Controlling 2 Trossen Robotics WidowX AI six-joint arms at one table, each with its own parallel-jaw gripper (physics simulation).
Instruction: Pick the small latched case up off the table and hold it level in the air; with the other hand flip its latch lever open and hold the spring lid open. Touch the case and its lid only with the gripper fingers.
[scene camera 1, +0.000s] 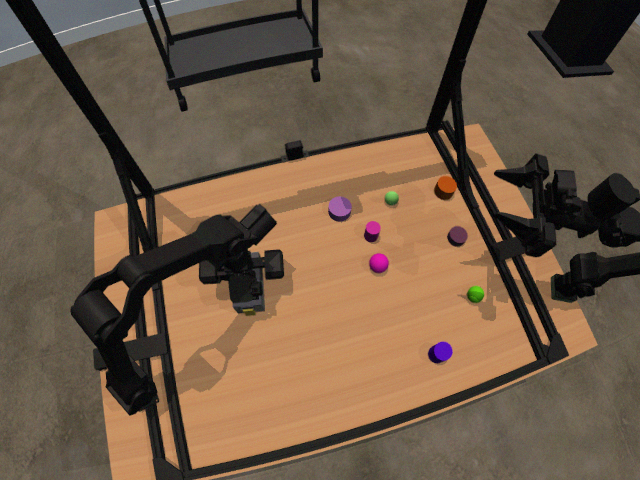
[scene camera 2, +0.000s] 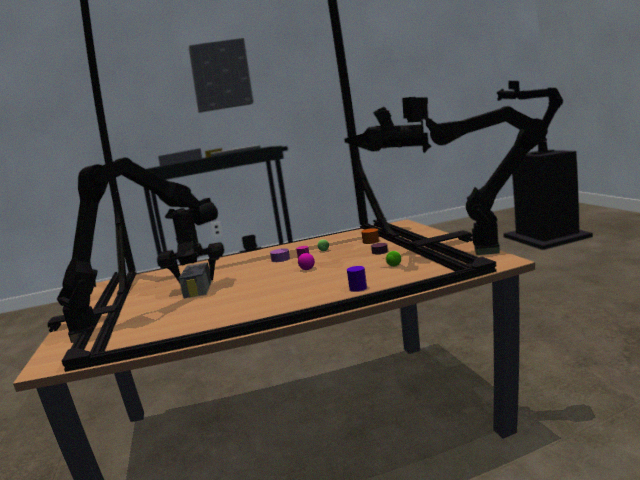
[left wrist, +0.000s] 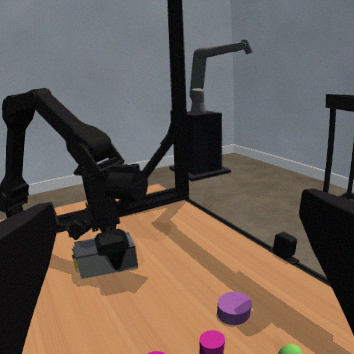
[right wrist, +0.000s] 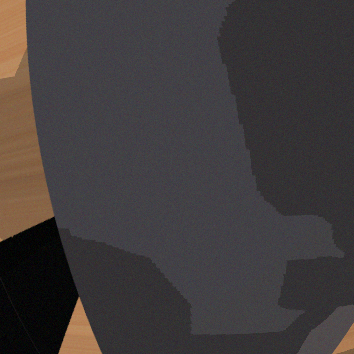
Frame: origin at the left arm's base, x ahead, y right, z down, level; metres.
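Seen in the pictures: left gripper, fingertip midpoint: (scene camera 1: 495, 192) (scene camera 2: 347, 139) (left wrist: 178, 210); right gripper, fingertip midpoint: (left wrist: 113, 257) (right wrist: 229, 218); left arm's base, link origin: (scene camera 1: 565, 287) (scene camera 2: 486, 244); right arm's base, link origin: (scene camera 1: 142, 393) (scene camera 2: 81, 328).
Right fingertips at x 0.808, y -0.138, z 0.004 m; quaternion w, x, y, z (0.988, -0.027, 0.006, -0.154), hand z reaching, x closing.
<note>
Pixels of each thing's top centre, then the offset from my right fingertips to it. Level surfaces: height alone.
- small grey case, top centre: (right wrist: 249, 248) (left wrist: 100, 243) (scene camera 1: 246, 280) (scene camera 2: 193, 270) dx -0.010, dy -0.021, dz -0.043 m
- wooden table, surface height: dz +0.015 m
- case lid, top centre: (right wrist: 249, 248) (left wrist: 100, 243) (scene camera 1: 246, 280) (scene camera 2: 193, 270) dx -0.010, dy -0.021, dz -0.043 m
- orange cylinder, top centre: (scene camera 1: 447, 184) (scene camera 2: 369, 230) dx -0.454, dy +0.364, dz -0.023 m
- magenta cylinder, top centre: (left wrist: 211, 338) (scene camera 1: 373, 227) (scene camera 2: 302, 247) dx -0.273, dy +0.182, dz -0.031 m
- magenta ball, top centre: (scene camera 1: 380, 259) (scene camera 2: 305, 253) dx -0.302, dy +0.101, dz -0.033 m
- dark purple disc, top centre: (scene camera 1: 458, 234) (scene camera 2: 379, 244) dx -0.497, dy +0.225, dz -0.007 m
- violet cylinder, top centre: (scene camera 1: 443, 351) (scene camera 2: 355, 268) dx -0.475, dy -0.086, dz -0.035 m
The small grey case (scene camera 1: 248, 296) (scene camera 2: 200, 285) (left wrist: 88, 263) lies flat on the wooden table (scene camera 1: 318, 381) at the left, with its yellow latch (scene camera 1: 248, 311) (scene camera 2: 190, 287) on the near end. My right gripper (scene camera 1: 242, 281) (scene camera 2: 193, 271) (left wrist: 113, 257) is open and lowered over the case, one finger on each long side. I cannot tell whether the fingers touch it. The case lid (right wrist: 140, 158) fills the right wrist view. My left gripper (scene camera 1: 501, 196) (scene camera 2: 356, 139) is open and empty, high in the air past the table's right rail.
Coloured pieces stand on the right half: a purple disc (scene camera 1: 339, 208), green balls (scene camera 1: 391, 197) (scene camera 1: 475, 293), an orange cylinder (scene camera 1: 446, 186), a magenta cylinder (scene camera 1: 371, 230), a magenta ball (scene camera 1: 378, 262), a dark purple disc (scene camera 1: 457, 235), a violet cylinder (scene camera 1: 441, 351). Black frame rails (scene camera 1: 366, 426) edge the table.
</note>
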